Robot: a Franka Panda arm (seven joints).
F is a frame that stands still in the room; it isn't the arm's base.
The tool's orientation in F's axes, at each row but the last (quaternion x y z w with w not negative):
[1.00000, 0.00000, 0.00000, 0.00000]
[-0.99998, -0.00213, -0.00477, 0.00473]
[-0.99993, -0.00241, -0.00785, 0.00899]
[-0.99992, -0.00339, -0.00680, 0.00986]
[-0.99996, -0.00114, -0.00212, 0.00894]
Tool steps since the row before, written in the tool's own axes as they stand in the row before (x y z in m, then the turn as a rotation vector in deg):
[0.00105, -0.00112, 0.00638, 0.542, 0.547, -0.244]
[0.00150, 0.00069, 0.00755, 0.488, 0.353, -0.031]
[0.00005, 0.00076, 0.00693, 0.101, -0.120, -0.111]
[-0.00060, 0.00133, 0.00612, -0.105, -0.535, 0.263]
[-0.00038, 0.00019, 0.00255, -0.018, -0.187, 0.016]
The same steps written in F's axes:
[0.00105, 0.00112, -0.00638, 0.542, -0.547, 0.244]
[0.00157, -0.00061, -0.00754, 0.489, -0.351, 0.032]
[0.00016, -0.00063, -0.00694, 0.099, 0.118, 0.115]
[-0.00051, -0.00121, -0.00615, -0.105, 0.539, -0.254]
[-0.00037, -0.00015, -0.00255, -0.018, 0.187, -0.013]

